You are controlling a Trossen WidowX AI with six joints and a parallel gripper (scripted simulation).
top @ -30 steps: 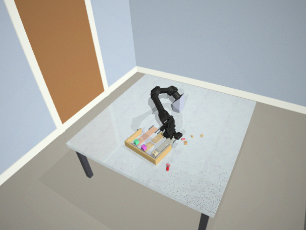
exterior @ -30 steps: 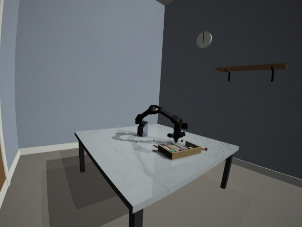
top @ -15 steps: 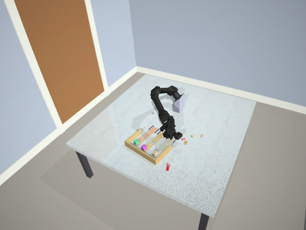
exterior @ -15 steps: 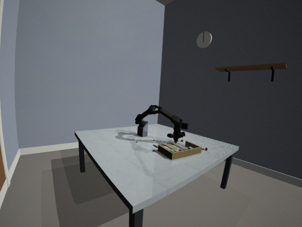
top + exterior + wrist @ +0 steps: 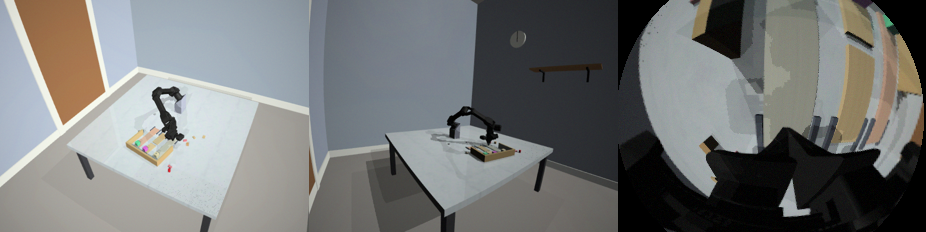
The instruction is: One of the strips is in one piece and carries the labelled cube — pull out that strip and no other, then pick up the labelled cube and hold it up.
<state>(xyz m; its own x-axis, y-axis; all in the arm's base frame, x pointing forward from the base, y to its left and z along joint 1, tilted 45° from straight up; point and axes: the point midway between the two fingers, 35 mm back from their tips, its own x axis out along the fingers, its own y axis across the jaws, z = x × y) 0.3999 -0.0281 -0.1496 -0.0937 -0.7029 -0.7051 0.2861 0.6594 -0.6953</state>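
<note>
The pale strip lies 90 mm ahead of my gripper tip and 30 mm to the right of it. Also, from my gripper tip: orange block: 120 mm to the left; then labelled cube: 200 mm ahead, 60 mm to the right, 10 mm above.
</note>
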